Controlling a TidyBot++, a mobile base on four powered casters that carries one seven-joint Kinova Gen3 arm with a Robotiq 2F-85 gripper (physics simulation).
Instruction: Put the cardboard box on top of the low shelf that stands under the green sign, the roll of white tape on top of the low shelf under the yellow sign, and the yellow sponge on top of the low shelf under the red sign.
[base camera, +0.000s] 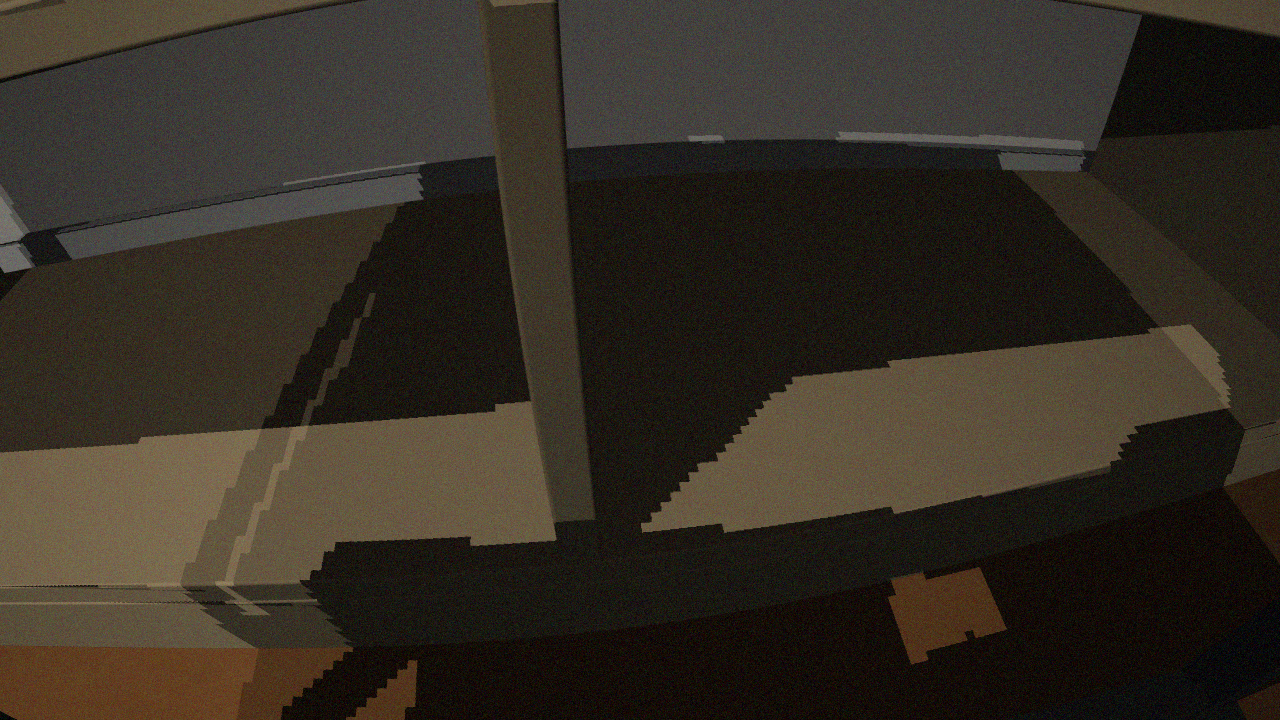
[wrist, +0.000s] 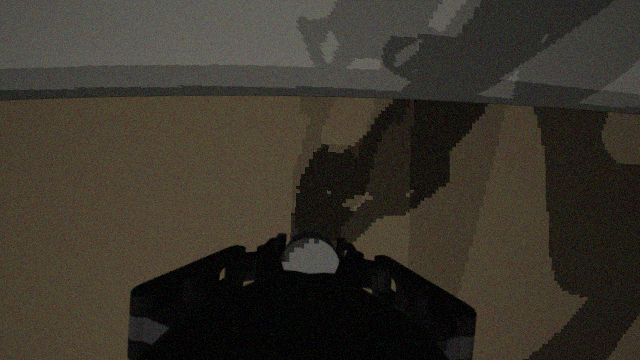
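Observation:
My gripper is shut on the roll of white tape, whose pale rounded top shows between the fingertips at the lower middle of the wrist view. The fingers and the dark gripper body hide the rest of the roll. Beneath and beyond the gripper is a tan shelf top, with the shadow of the arm and gripper on it. In the base camera view a low tan shelf fills the middle. The gripper, the cardboard box, the yellow sponge and the coloured signs do not show in the base camera view.
An upright post stands at the shelf's front, left of the middle, below an upper board. A grey wall is behind the shelf, and a grey wall also runs along the top of the wrist view. Orange-brown floor lies in front.

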